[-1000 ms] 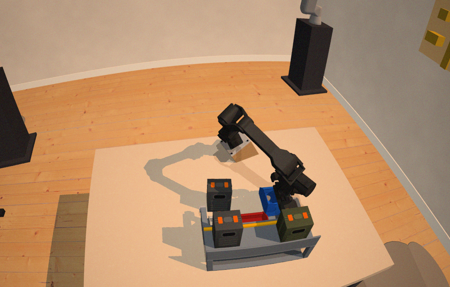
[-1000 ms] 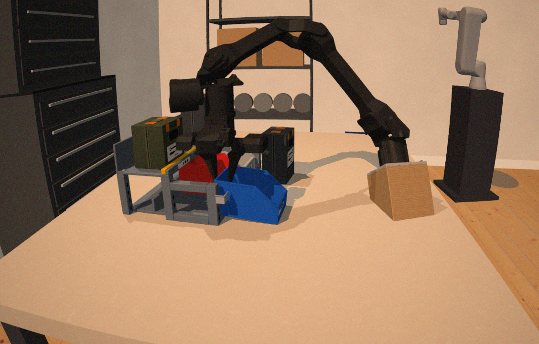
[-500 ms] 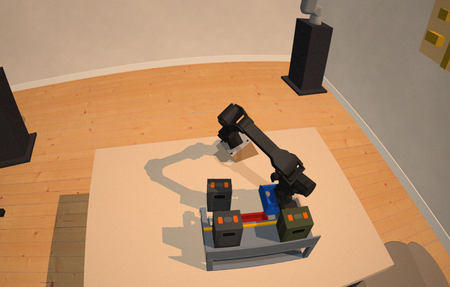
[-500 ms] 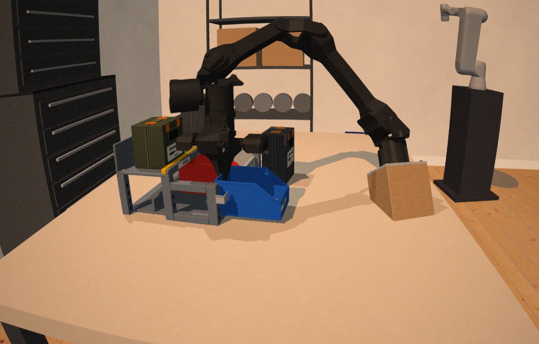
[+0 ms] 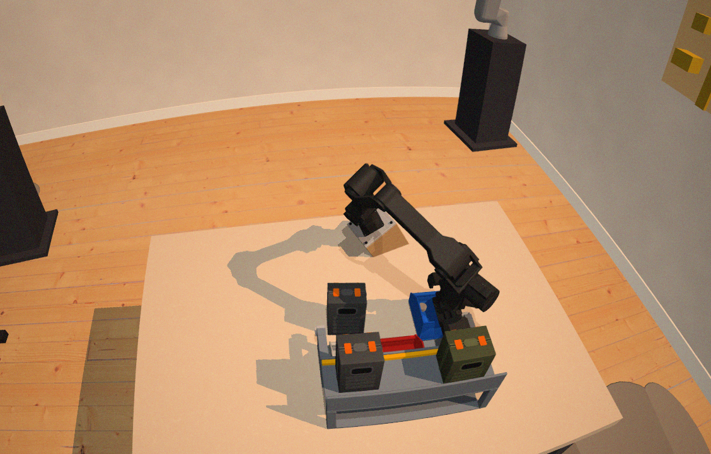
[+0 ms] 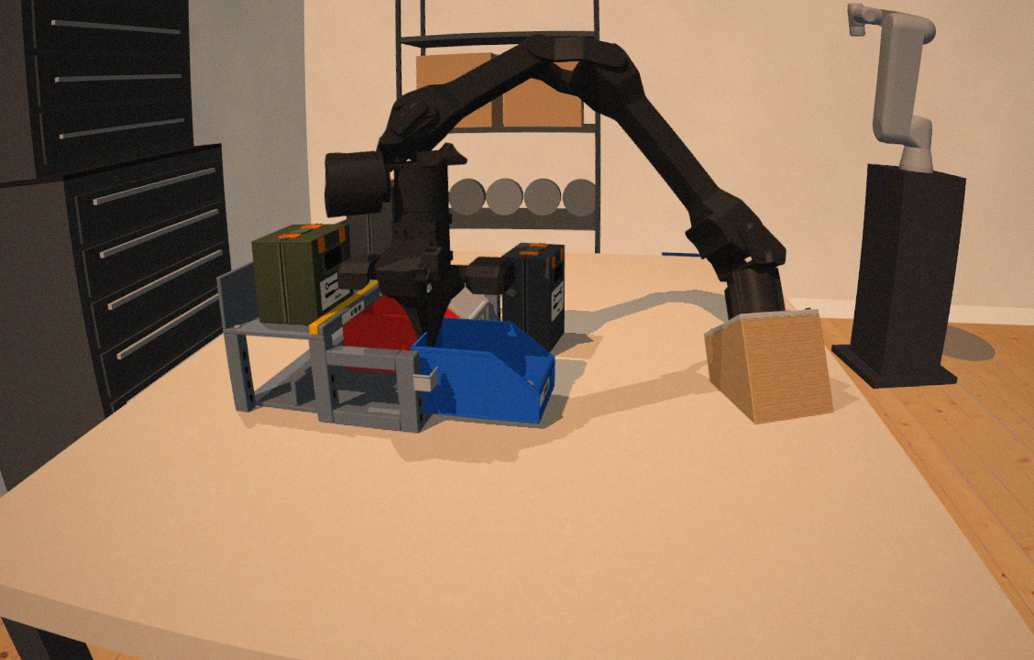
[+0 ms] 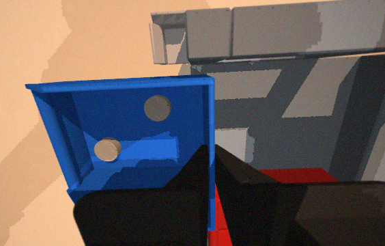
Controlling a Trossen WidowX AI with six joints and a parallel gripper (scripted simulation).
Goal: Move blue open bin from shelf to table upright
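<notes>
The blue open bin lies 60 mm behind my hand, 10 mm to the left of it and 50 mm below it. From my hand the other things lie so: red bin 40 mm ahead, 120 mm to the right, 60 mm below; then yellow rail 80 mm ahead, 130 mm to the right, 10 mm above; then green case 150 mm ahead, 30 mm to the right, 50 mm above.
</notes>
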